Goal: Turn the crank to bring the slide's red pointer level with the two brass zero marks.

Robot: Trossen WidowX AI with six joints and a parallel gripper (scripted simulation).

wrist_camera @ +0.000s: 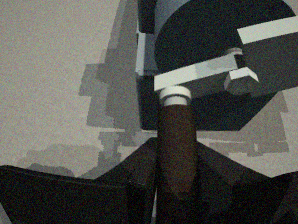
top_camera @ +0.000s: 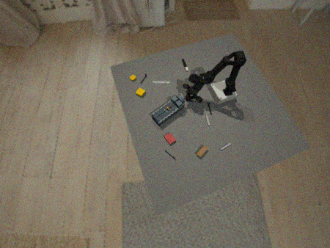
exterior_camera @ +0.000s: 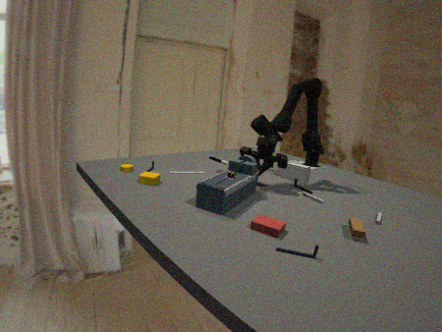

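The red pointer lies 140 mm ahead of my gripper tip, 40 mm to the left of it and 30 mm above it. Round my gripper tip: dark handle: 20 mm behind, 10 mm to the right, 20 mm above; then yellow block: 340 mm ahead, 180 mm to the right, 40 mm below; then red block: 190 mm ahead, 260 mm to the left, 40 mm below.
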